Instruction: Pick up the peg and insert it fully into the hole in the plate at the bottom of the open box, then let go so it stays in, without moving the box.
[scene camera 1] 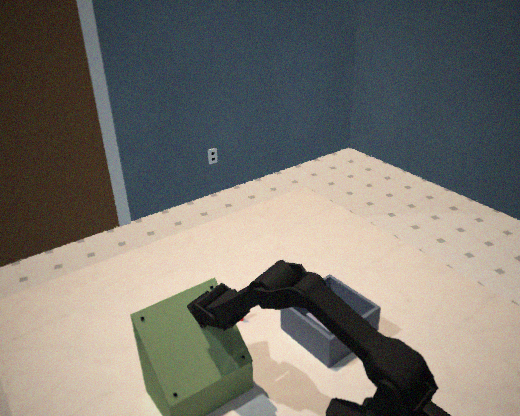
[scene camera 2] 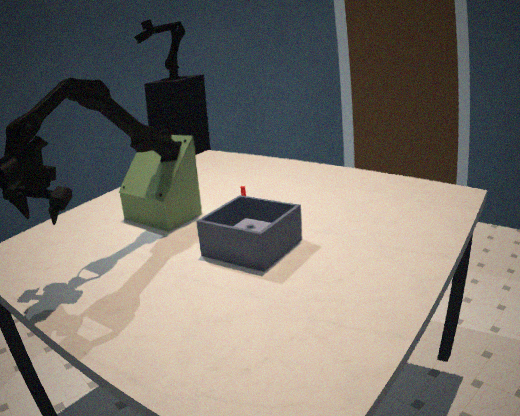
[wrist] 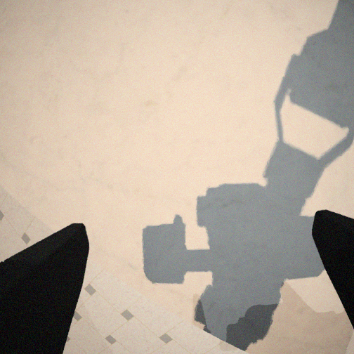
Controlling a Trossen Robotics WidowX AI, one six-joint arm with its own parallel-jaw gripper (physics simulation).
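Seen in the pictures: gripper, fingertip midpoint: point(scene camera 2: 41, 221); arm's base, origin of the base link: point(scene camera 1: 204, 309) point(scene camera 2: 171, 152).
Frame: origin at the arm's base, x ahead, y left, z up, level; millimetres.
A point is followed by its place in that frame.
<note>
The peg point(scene camera 1: 242, 318) @[z -201, x 184, y 87 mm] point(scene camera 2: 243, 191) @[z -140, x 188, y 87 mm] is small and red; it shows upright just behind the box in the scene camera 2 view, its lower part hidden. In the scene camera 1 view a bit of it shows beside the arm. The open box point(scene camera 1: 309, 334) @[z -144, x 226, y -131 mm] point(scene camera 2: 230, 242) @[z -148, x 319, y -214 mm] is dark blue-grey and stands on the table. The light plate point(scene camera 2: 244, 222) @[z -150, x 293, y -97 mm] lies at its bottom, with a dark hole point(scene camera 2: 251, 227) @[z -154, x 320, y -110 mm]. My gripper point(scene camera 2: 41, 220) @[z -33, x -67, y -487 mm] point(wrist: 203, 231) is open and empty, high above the table's edge, well away from peg and box. Its fingers do not show in the scene camera 1 view.
A green block with a sloped face point(scene camera 1: 185, 345) @[z -39, x -82, y -28 mm] point(scene camera 2: 182, 195) @[z -121, x 52, y -37 mm] stands beside the box, under the arm's base end. A second black arm point(scene camera 2: 175, 47) stands on a dark pedestal point(scene camera 2: 175, 100) behind the table. The table point(scene camera 2: 240, 325) @[z -208, x 464, y -434 mm] carries the arm's shadow, and its edge shows below my gripper.
</note>
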